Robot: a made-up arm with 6 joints. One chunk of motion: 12 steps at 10 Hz.
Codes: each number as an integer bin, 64 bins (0 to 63) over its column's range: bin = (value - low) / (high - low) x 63, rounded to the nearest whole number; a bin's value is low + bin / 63 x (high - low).
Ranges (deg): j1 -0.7..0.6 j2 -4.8..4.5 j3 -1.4..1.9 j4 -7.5..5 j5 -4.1..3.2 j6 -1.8..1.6
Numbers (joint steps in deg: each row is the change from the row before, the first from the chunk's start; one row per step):
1: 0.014 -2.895 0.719 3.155 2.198 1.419
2: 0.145 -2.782 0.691 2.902 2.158 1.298
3: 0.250 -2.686 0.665 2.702 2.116 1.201
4: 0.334 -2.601 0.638 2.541 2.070 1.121
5: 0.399 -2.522 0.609 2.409 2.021 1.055
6: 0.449 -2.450 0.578 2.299 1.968 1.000
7: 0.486 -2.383 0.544 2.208 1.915 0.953
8: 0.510 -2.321 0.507 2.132 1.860 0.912
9: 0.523 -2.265 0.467 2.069 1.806 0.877
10: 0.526 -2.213 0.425 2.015 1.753 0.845
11: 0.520 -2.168 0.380 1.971 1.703 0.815
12: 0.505 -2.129 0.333 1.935 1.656 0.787
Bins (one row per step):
1: 35 13 40 54 54 60
2: 41 14 40 52 54 57
3: 46 14 39 51 54 56
4: 50 15 39 51 53 54
5: 53 15 38 50 53 53
6: 56 16 38 49 52 52
7: 57 16 37 49 52 51
8: 59 17 36 49 51 50
9: 59 17 36 48 51 50
10: 59 18 35 48 51 49
11: 59 18 34 48 50 48
12: 58 18 33 48 50 48

